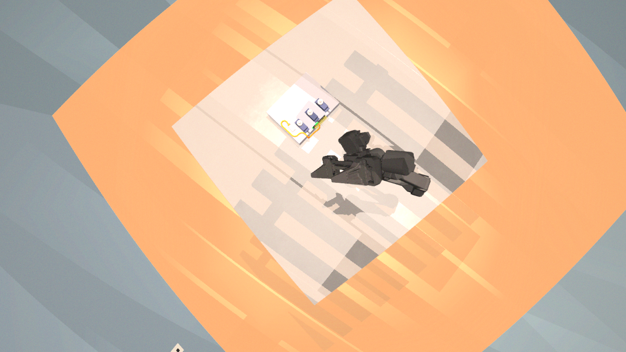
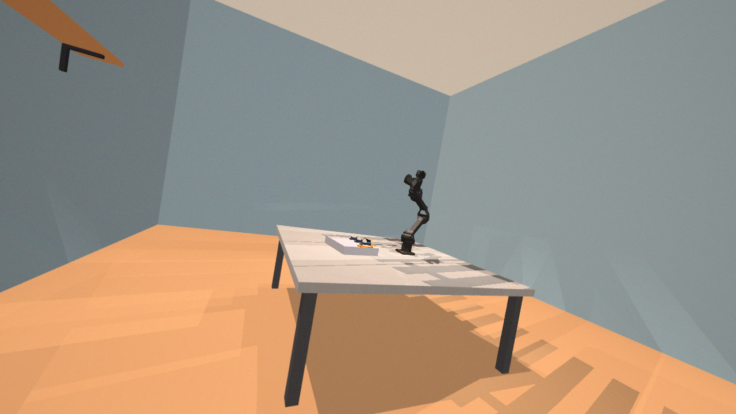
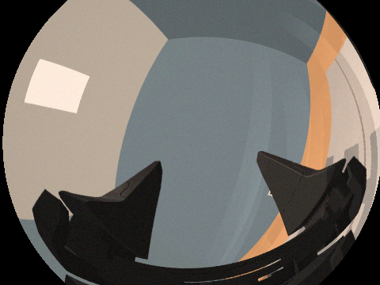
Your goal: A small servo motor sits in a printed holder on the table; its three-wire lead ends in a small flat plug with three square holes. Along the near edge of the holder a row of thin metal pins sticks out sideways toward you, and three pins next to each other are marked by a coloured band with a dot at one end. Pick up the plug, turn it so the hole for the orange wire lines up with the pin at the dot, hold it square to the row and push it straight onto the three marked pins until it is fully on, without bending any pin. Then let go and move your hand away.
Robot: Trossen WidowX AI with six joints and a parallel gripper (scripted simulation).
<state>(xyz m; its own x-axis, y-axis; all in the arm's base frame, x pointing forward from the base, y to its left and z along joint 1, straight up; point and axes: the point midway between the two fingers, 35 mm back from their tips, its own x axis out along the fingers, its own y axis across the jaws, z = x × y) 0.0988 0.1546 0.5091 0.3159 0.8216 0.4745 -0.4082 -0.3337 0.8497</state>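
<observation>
The green band lies 47 cm below my gripper tip, 21 cm ahead of it and 17 cm to the right of it. Round my gripper tip: white printed holder (52 cm below, 37 cm ahead, 17 cm to the right).
</observation>
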